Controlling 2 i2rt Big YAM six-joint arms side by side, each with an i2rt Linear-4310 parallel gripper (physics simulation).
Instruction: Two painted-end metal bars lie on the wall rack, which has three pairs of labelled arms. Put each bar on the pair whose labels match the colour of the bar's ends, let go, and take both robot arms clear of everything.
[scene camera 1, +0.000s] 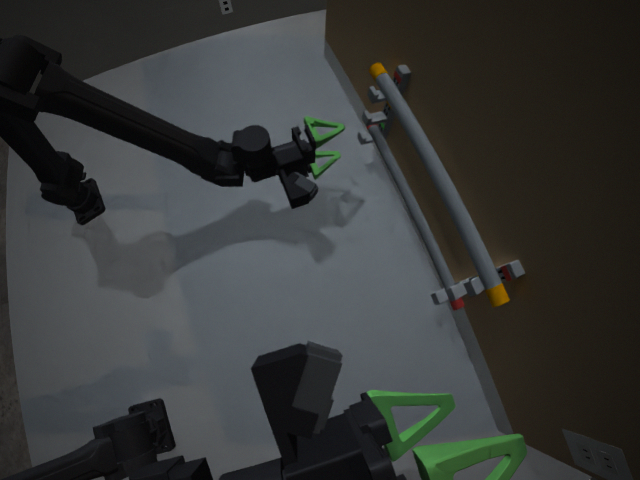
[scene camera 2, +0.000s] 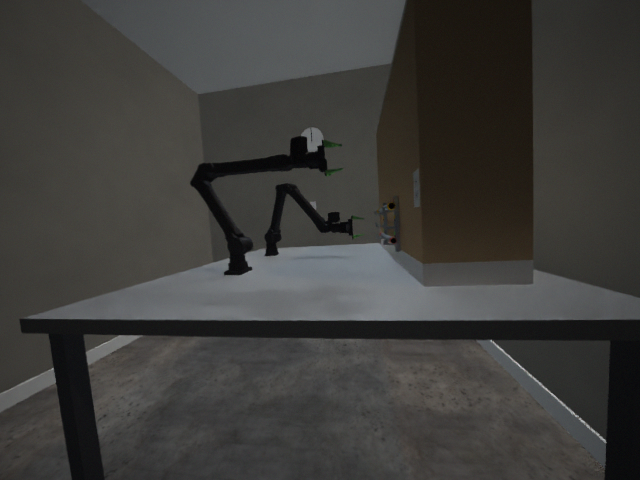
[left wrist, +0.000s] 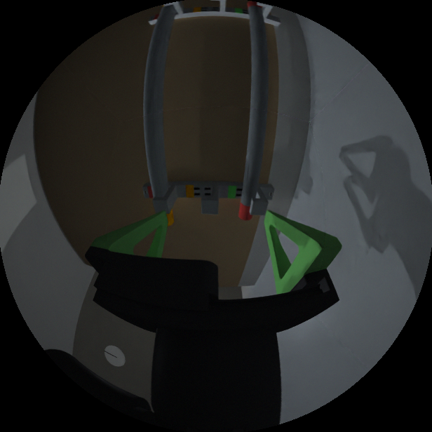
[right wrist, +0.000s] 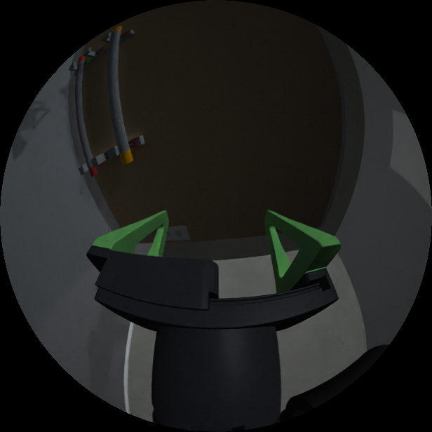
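Note:
The orange-ended grey bar lies on the top pair of the wall rack, beside red labels. The thinner-looking red-ended bar lies on the lowest pair, beside a green label. The middle pair, with orange labels, has no bar on it. My left gripper is open and empty, out from the wall near the bars' far ends in scene camera 1. My right gripper is open and empty, higher and away from the rack.
The brown wall carries the rack just above the white table. A socket plate sits on the wall beyond the rack's near end. The left arm's shadow falls on the table.

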